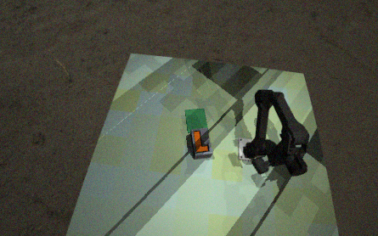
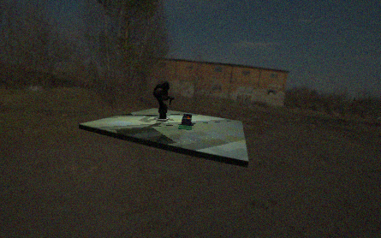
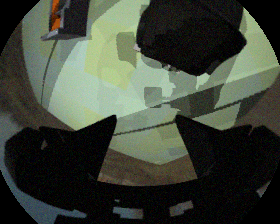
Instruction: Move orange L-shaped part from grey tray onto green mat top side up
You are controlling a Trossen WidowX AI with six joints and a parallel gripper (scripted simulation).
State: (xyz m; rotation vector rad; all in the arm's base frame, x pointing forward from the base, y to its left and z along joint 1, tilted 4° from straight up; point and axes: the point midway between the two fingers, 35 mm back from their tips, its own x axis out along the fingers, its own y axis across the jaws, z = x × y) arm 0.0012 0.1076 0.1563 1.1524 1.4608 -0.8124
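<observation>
My gripper tip is now 280 mm short of the orange L-shaped part, 150 mm to the left of it and 90 mm above it. The rest, counted from my gripper tip: green mat (320 mm to the right, 290 mm ahead, 150 mm below).
</observation>
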